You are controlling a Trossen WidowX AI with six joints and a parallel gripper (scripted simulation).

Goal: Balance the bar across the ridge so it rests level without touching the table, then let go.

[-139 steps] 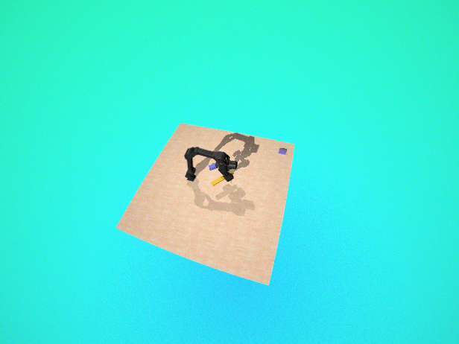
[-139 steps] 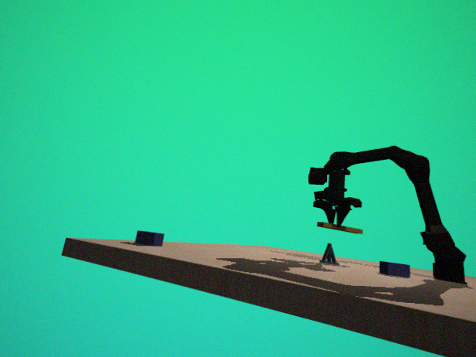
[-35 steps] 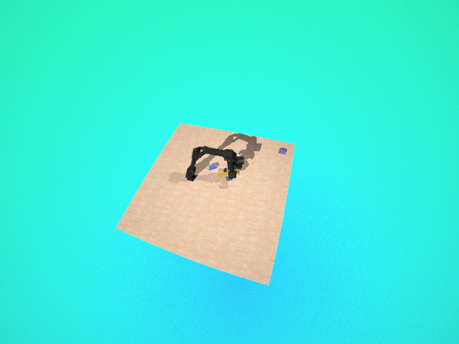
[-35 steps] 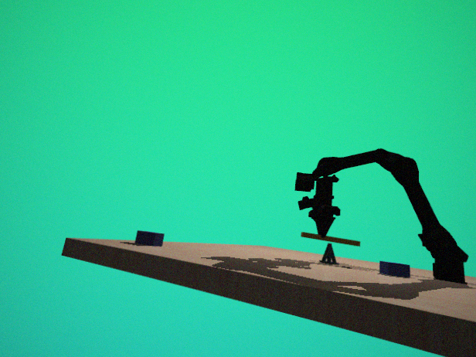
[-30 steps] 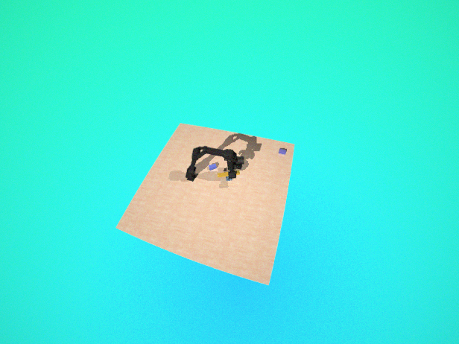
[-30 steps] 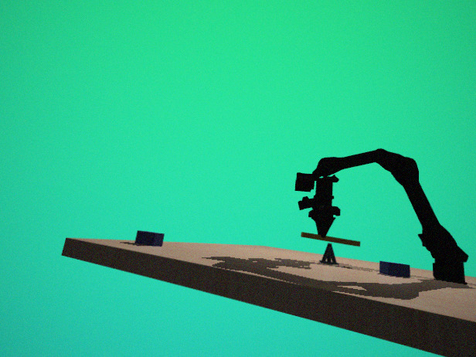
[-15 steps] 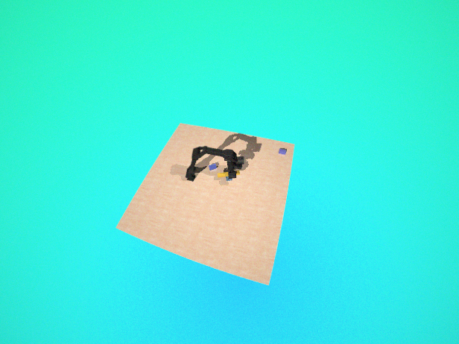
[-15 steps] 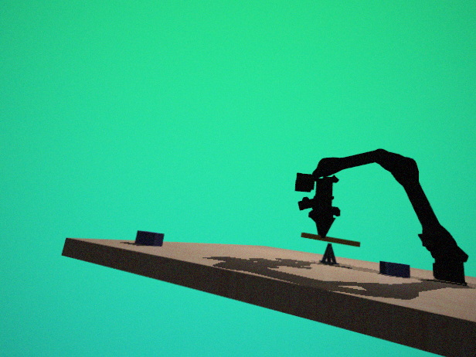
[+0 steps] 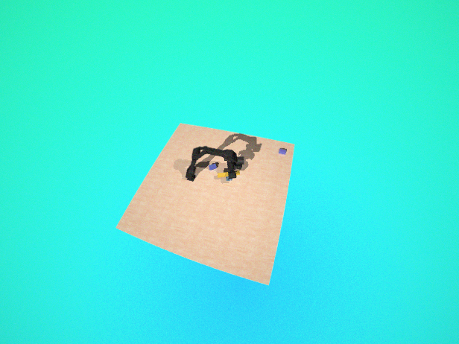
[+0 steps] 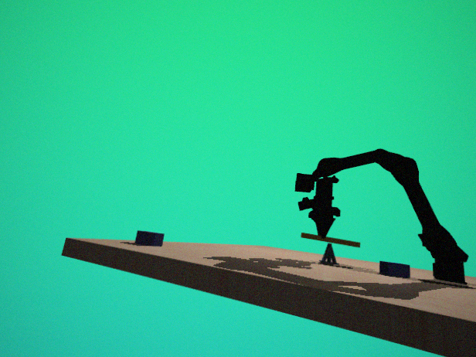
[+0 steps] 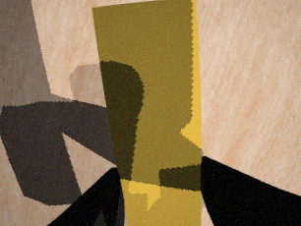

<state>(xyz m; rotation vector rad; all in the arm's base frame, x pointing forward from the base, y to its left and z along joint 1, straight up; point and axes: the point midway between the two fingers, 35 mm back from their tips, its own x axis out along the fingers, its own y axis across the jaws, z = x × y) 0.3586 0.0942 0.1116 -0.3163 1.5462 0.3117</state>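
My gripper tip is 30 mm past the yellow bar and 10 mm to the left of it.
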